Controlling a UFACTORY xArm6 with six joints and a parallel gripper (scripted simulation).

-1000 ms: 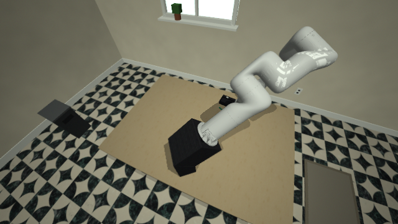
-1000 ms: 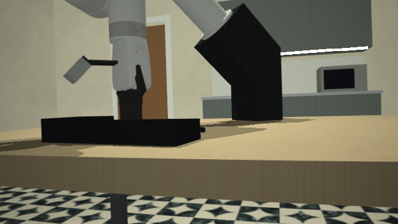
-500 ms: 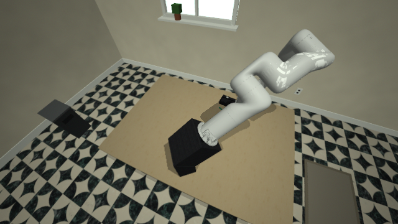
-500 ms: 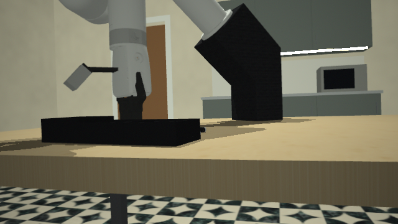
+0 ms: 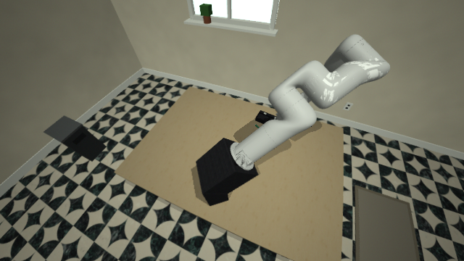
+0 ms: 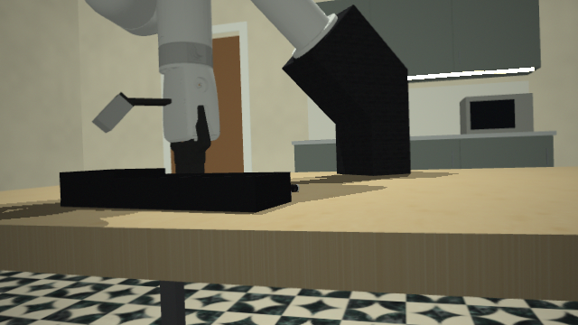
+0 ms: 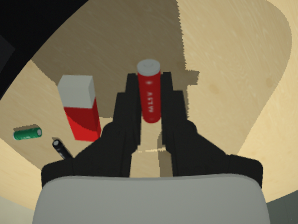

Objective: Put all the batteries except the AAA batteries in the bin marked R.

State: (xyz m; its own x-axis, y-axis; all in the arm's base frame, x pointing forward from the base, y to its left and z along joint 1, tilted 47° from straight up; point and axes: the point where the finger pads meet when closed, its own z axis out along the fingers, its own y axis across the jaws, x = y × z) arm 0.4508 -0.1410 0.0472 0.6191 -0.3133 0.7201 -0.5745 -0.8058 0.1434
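Now: the red thing 50 mm to the left of my hand, 30 mm ahead of it and 20 mm below it. The rest, counted from my hand: red battery: 20 mm below; then black bin: 120 mm ahead, 30 mm to the left; then blue block battery: 100 mm ahead, 50 mm to the right, 10 mm below.
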